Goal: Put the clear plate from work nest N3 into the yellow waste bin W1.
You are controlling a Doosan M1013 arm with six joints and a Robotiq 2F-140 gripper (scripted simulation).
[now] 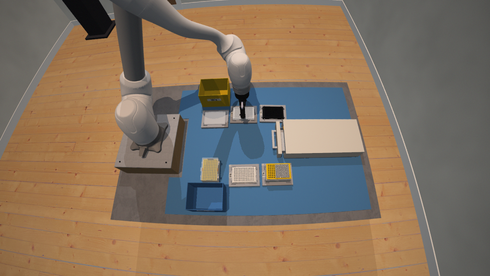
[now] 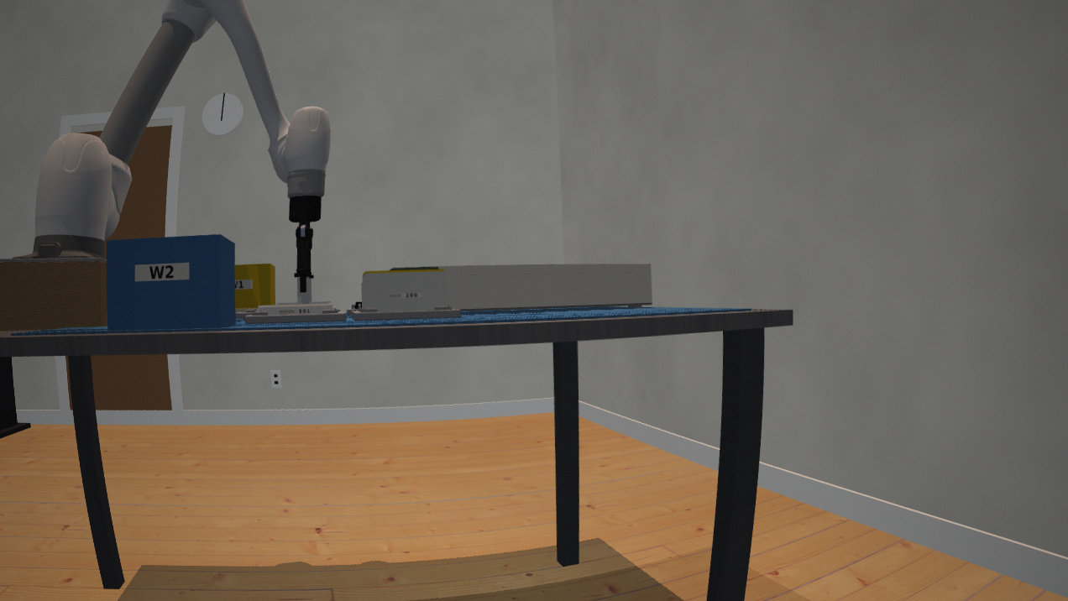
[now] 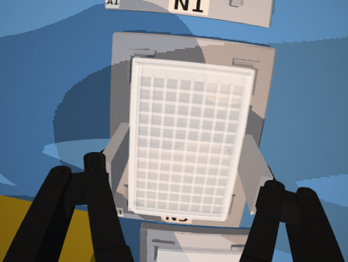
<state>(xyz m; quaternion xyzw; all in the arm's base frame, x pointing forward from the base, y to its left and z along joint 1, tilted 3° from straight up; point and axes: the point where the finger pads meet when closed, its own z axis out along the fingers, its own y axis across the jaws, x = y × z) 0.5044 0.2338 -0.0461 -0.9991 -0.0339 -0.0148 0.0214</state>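
The nest is 4 cm below my hand. Also, from my hand: black plate: 18 cm ahead, 2 cm to the left, 2 cm below; white lid: 17 cm behind, 4 cm to the right, 2 cm below; yellow bin W1: 19 cm behind, 12 cm to the left.
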